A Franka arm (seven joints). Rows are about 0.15 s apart.
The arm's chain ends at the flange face. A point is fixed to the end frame.
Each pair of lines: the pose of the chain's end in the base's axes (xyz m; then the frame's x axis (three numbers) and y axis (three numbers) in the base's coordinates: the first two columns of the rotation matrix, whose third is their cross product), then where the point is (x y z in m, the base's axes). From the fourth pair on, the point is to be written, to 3 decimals.
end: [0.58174, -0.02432, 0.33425, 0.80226, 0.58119, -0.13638, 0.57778, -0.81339, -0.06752]
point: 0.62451 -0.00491 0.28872
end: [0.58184, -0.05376, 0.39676, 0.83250, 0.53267, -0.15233, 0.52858, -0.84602, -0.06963]
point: 0.62498 -0.03718 0.35047
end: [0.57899, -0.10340, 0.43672, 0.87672, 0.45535, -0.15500, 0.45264, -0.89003, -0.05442]
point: 0.62364 -0.09135 0.39046
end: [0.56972, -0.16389, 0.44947, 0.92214, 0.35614, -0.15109, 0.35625, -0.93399, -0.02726]
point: 0.616 -0.158 0.404
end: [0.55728, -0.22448, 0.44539, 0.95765, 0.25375, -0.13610, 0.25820, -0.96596, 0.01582]
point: 0.605 -0.225 0.401
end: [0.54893, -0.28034, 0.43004, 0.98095, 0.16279, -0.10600, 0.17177, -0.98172, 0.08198]
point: 0.598 -0.287 0.388
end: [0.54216, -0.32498, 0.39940, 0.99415, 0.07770, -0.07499, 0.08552, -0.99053, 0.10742]
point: 0.592 -0.337 0.359
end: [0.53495, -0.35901, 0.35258, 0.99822, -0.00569, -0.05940, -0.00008, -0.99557, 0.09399]
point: 0.584 -0.375 0.313
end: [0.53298, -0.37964, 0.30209, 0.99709, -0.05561, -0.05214, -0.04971, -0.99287, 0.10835]
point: 0.582 -0.398 0.263
